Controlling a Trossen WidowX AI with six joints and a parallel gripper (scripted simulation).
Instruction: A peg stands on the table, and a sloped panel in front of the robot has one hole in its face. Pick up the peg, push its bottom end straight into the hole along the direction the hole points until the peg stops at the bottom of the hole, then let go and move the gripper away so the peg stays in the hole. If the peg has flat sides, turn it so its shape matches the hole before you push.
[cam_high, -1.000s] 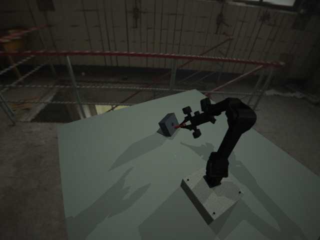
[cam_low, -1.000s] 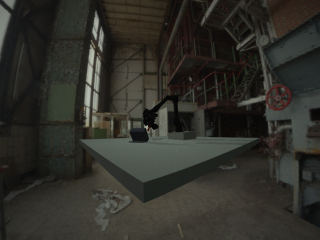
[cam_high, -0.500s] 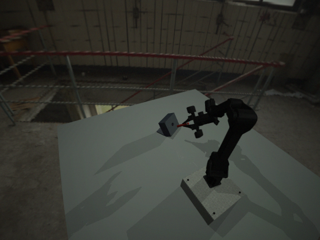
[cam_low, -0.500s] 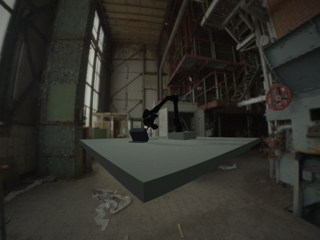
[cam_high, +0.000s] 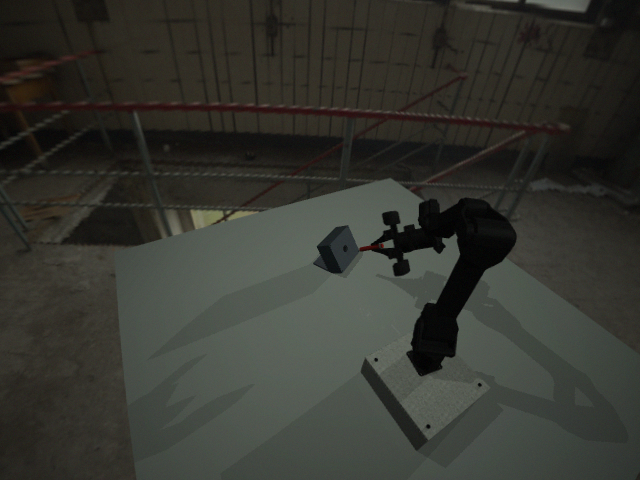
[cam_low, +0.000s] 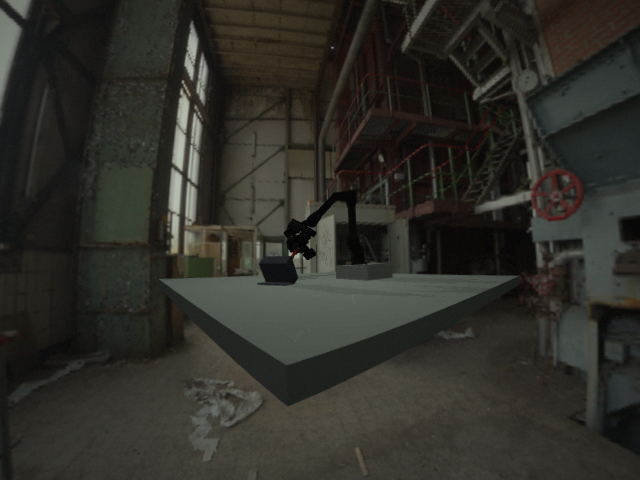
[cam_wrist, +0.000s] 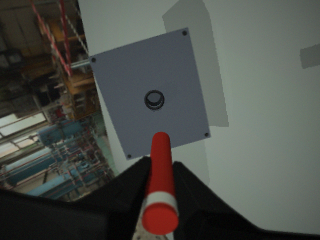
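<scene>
The panel lies 10 cm ahead of my gripper tip, 8 cm below it and 6 cm to the left of it. Also, from my gripper tip: red peg (1 cm to the right, 1 cm behind, 1 cm above).
</scene>
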